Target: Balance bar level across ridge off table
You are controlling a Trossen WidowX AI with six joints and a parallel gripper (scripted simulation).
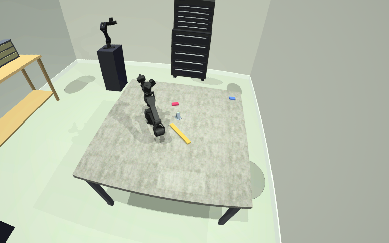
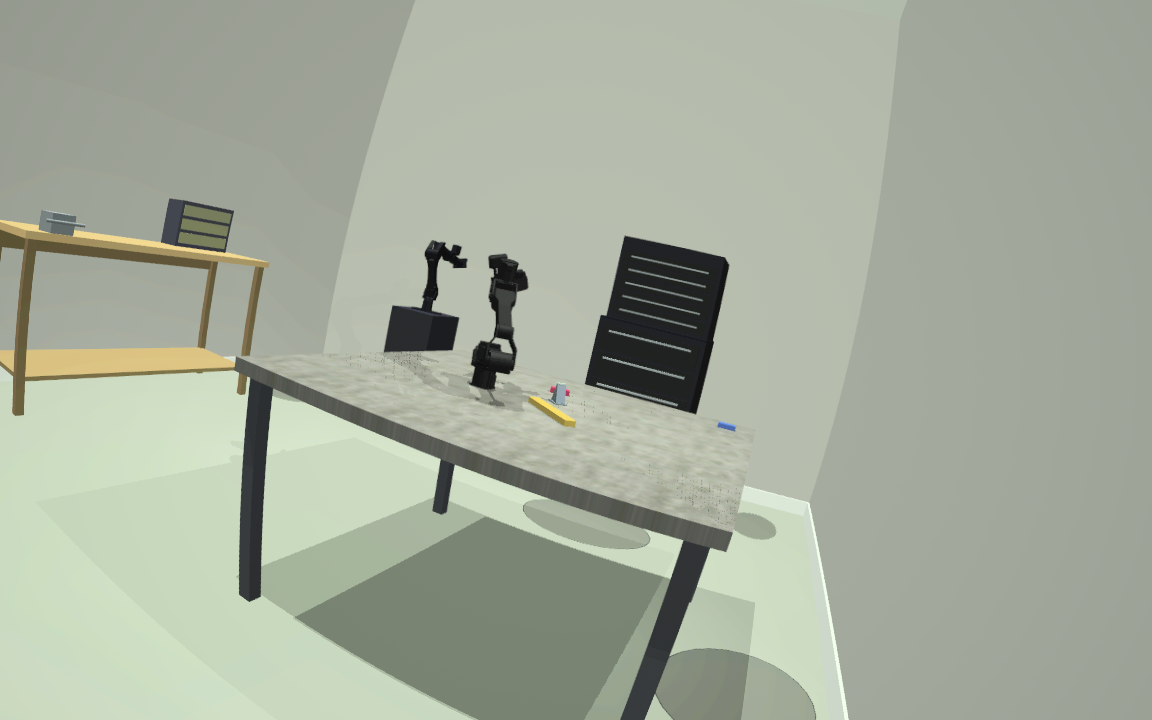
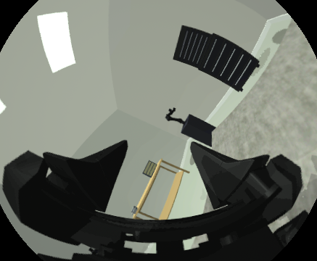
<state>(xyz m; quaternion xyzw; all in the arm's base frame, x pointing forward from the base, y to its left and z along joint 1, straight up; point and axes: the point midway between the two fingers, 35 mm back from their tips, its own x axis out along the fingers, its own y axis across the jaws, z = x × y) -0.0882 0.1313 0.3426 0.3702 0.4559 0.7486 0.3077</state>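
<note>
Right now the yellow bar is 38 cm ahead of my gripper tip, 25 cm to the right of it and 34 cm below it. Also, from my gripper tip: small blue block: 85 cm ahead, 34 cm to the left, 34 cm below; then small pink piece: 27 cm ahead, 11 cm to the left, 34 cm below.
</note>
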